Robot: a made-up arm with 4 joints.
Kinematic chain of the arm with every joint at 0, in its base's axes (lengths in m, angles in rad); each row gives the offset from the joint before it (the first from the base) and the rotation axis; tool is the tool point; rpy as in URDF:
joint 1: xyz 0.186 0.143 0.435 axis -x
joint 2: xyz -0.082 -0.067 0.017 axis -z
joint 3: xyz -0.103 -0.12 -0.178 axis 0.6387 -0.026 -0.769
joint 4: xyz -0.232 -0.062 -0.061 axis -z
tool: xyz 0.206 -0.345 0.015 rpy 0 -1.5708 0
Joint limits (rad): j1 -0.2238..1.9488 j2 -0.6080..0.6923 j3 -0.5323..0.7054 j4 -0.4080..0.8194
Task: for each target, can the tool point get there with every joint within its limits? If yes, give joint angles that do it. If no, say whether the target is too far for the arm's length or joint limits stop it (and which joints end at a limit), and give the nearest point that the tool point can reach.
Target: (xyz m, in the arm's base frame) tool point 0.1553 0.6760 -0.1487
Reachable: no: joint limits stop it (at a limit: joint 1, joint 2, joint 3, joint 4) | nearest point -0.5404 0.3359 0.1141 | short by 0.818 m
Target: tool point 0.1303 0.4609 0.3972
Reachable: no: joint limits stop it (at a limit: joint 1, joint 2, joint 3, joint 4) | nearest point 0.3905 0.1452 0.7564 | short by 0.544 m
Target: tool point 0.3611 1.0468 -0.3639
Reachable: no: too far | nearest point -0.5404 0.3359 0.1141 | short by 1.244 m
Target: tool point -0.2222 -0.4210 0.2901
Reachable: yes | joints 0.2477 0.2089 0.2779 0.0369
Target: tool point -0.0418 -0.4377 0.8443
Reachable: yes | joints 0.7166 -0.0578 -0.4195 0.5561
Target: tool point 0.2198 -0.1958 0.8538
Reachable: yes | joints 1.1648 -0.2307 -0.2722 -0.1997
